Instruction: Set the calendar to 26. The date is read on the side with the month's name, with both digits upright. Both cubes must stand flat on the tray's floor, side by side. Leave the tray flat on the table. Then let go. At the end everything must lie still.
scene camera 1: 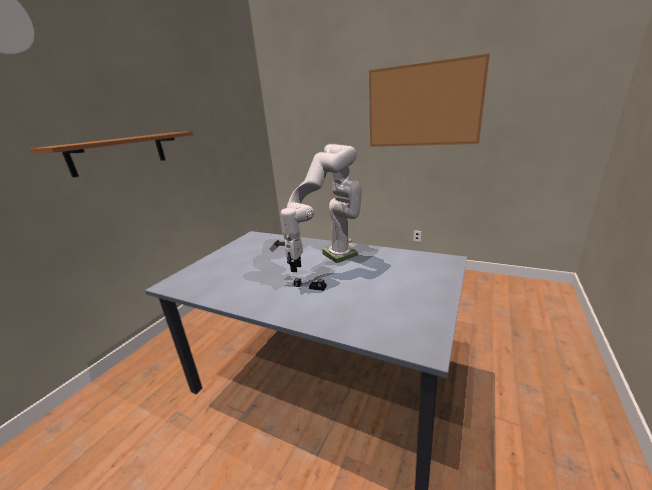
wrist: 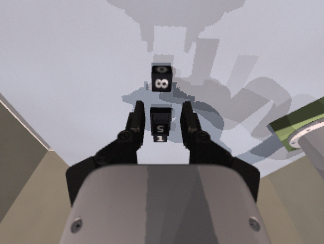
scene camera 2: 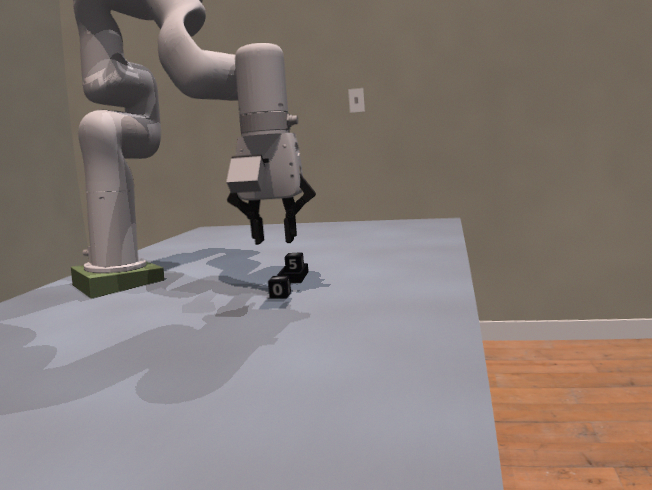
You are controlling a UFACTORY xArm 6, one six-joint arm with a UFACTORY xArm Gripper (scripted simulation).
Labels:
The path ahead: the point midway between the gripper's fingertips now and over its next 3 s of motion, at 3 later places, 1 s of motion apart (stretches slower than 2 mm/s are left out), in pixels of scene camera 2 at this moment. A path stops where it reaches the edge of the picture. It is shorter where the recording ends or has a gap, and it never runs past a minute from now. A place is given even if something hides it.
My gripper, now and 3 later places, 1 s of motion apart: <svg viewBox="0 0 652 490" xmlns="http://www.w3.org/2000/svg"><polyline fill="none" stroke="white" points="274,242 276,254 277,272 278,276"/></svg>

